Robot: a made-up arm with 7 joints. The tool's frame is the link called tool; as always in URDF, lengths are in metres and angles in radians. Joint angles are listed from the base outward.
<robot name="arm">
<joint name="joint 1" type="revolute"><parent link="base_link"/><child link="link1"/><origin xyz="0 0 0" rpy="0.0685 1.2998 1.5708"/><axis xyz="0 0 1"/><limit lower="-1.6" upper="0.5"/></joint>
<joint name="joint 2" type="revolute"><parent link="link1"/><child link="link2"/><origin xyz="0.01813 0.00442 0.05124" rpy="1.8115 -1.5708 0"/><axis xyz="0 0 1"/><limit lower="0" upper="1.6"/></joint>
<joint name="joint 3" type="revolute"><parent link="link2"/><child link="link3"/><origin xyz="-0.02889 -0.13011 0.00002" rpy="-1.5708 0 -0.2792"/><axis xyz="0 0 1"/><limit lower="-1.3" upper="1.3"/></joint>
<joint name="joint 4" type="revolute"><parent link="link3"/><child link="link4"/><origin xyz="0 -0.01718 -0.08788" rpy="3.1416 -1.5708 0"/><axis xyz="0 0 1"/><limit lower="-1.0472" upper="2.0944"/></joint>
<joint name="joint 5" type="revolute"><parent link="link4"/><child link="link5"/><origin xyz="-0.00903 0.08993 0.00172" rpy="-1.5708 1.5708 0"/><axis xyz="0 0 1"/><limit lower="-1.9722" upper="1.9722"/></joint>
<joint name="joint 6" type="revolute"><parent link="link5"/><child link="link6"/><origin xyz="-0.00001 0.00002 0.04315" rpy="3.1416 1.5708 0"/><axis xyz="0 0 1"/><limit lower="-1.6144" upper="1.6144"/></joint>
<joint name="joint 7" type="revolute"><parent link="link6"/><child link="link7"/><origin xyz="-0.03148 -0.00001 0.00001" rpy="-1.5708 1.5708 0"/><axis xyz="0 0 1"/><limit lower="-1.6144" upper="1.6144"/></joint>
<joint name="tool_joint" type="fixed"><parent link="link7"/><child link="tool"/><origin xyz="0 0 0" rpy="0 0 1.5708"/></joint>
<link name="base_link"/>
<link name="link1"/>
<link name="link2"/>
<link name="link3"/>
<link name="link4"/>
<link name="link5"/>
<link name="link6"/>
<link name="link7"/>
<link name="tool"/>
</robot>
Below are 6 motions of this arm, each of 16 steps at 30 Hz.
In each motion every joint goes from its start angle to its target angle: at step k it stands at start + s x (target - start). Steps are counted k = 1, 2, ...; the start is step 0. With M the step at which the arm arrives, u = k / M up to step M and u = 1 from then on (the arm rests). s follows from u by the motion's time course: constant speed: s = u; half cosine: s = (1 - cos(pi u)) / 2; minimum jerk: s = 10 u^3 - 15 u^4 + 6 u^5.
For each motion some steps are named. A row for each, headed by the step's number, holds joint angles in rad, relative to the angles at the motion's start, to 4 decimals.
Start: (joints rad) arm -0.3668 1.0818 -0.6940 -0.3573 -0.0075 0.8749 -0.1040
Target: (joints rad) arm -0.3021 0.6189 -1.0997 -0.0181 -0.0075 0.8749 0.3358
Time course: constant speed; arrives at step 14
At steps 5, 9, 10, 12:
5: 0.0231 -0.1653 -0.1449 0.1211 0.0000 0.0000 0.1571
9: 0.0416 -0.2976 -0.2608 0.2181 0.0000 0.0000 0.2827
10: 0.0462 -0.3306 -0.2898 0.2423 0.0000 0.0000 0.3141
12: 0.0555 -0.3968 -0.3477 0.2907 0.0000 0.0000 0.3770

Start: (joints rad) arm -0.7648 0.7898 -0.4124 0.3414 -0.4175 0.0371 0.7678
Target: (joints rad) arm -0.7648 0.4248 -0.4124 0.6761 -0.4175 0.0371 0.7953
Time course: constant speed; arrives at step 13
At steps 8, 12, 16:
8: 0.0000 -0.2246 0.0000 0.2060 0.0000 0.0000 0.0169
12: 0.0000 -0.3369 0.0000 0.3090 0.0000 0.0000 0.0254
16: 0.0000 -0.3650 0.0000 0.3347 0.0000 0.0000 0.0275

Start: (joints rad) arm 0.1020 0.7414 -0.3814 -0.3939 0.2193 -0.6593 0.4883
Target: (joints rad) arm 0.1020 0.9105 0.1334 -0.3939 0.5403 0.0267 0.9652
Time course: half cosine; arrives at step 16
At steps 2, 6, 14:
2: 0.0000 0.0064 0.0196 0.0000 0.0122 0.0261 0.0182
6: 0.0000 0.0522 0.1589 0.0000 0.0991 0.2117 0.1472
14: 0.0000 0.1627 0.4952 0.0000 0.3088 0.6599 0.4587

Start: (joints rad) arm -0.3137 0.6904 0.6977 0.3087 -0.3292 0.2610 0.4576
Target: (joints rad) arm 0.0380 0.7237 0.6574 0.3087 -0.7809 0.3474 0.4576
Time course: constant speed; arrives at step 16
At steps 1, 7, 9, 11, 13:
1: 0.0220 0.0021 -0.0025 0.0000 -0.0282 0.0054 0.0000
7: 0.1539 0.0146 -0.0176 0.0000 -0.1976 0.0378 0.0000
9: 0.1978 0.0187 -0.0227 0.0000 -0.2541 0.0486 0.0000
11: 0.2418 0.0229 -0.0277 0.0000 -0.3105 0.0594 0.0000
13: 0.2858 0.0271 -0.0327 0.0000 -0.3670 0.0702 0.0000

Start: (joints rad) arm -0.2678 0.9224 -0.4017 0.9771 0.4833 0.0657 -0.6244
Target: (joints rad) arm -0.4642 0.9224 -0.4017 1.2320 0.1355 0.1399 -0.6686
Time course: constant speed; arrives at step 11
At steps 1, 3, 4, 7, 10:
1: -0.0179 0.0000 0.0000 0.0232 -0.0316 0.0067 -0.0040
3: -0.0536 0.0000 0.0000 0.0695 -0.0949 0.0202 -0.0121
4: -0.0714 0.0000 0.0000 0.0927 -0.1265 0.0270 -0.0161
7: -0.1250 0.0000 0.0000 0.1622 -0.2213 0.0472 -0.0281
10: -0.1785 0.0000 0.0000 0.2317 -0.3162 0.0675 -0.0402

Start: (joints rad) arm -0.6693 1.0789 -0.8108 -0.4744 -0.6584 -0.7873 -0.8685
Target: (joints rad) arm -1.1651 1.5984 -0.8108 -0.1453 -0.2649 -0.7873 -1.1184
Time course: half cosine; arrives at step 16
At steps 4, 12, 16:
4: -0.0726 0.0761 0.0000 0.0482 0.0576 0.0000 -0.0366
12: -0.4232 0.4434 0.0000 0.2809 0.3359 0.0000 -0.2133
16: -0.4958 0.5195 0.0000 0.3291 0.3935 0.0000 -0.2499

